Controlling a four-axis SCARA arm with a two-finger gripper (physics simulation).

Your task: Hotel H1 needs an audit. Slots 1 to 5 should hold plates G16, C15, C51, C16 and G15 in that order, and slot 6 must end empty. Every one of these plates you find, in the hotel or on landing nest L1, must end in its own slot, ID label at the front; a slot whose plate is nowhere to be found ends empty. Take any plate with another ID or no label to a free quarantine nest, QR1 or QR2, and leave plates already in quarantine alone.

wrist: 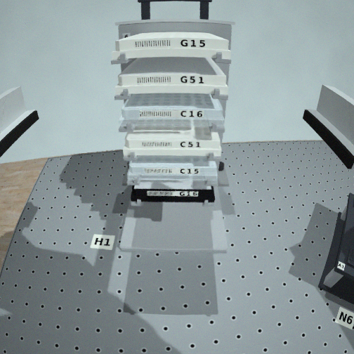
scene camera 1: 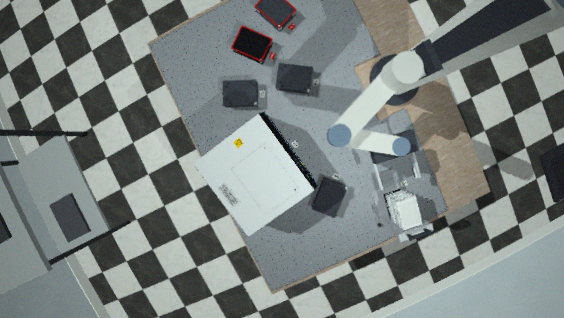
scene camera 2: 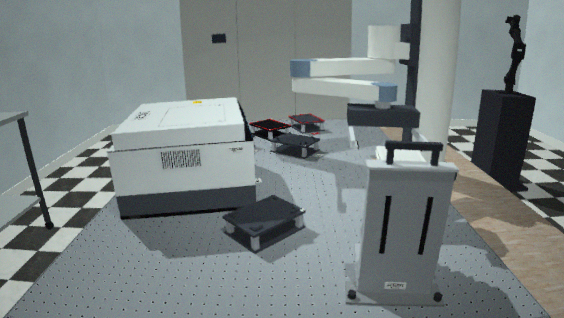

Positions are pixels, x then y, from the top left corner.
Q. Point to a black plate G16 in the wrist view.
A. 147, 191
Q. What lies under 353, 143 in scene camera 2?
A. The gripper.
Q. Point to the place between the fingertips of the gripper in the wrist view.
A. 166, 89
